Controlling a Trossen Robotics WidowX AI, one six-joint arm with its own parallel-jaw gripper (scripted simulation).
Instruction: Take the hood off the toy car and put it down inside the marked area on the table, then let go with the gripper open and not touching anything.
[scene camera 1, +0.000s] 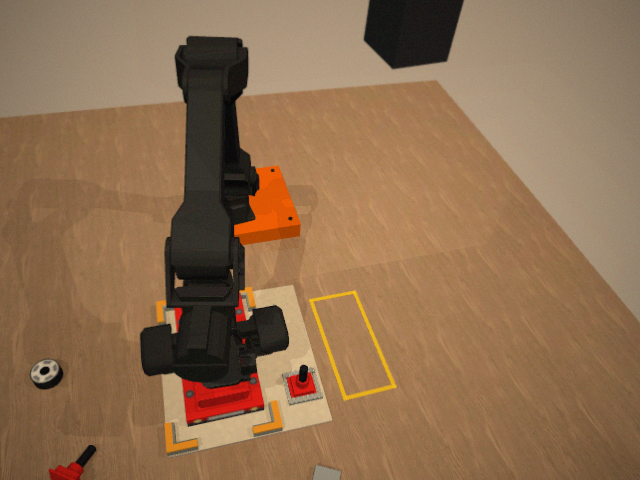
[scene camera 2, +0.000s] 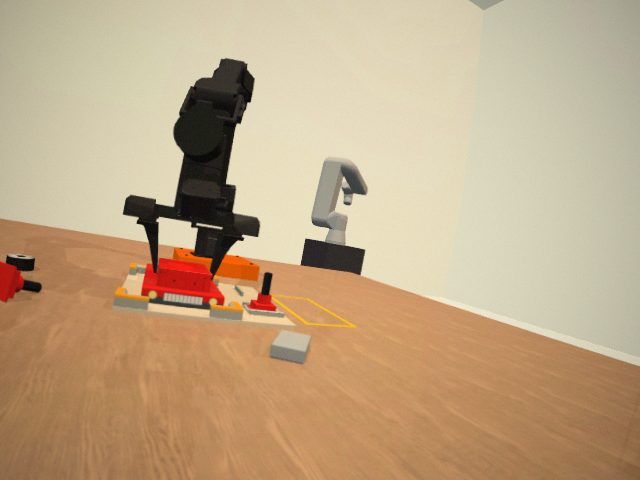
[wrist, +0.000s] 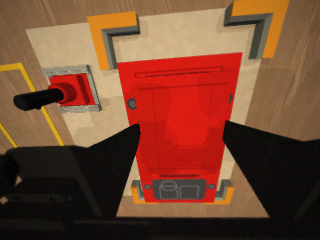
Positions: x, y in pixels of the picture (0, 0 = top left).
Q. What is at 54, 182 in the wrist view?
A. My gripper.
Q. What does my gripper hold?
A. Nothing.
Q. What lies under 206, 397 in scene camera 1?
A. A hood.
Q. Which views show my gripper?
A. Scene camera 1, scene camera 2 and the wrist view: all of them.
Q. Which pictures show the hood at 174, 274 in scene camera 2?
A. Scene camera 1, scene camera 2 and the wrist view: all of them.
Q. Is my gripper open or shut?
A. Open.
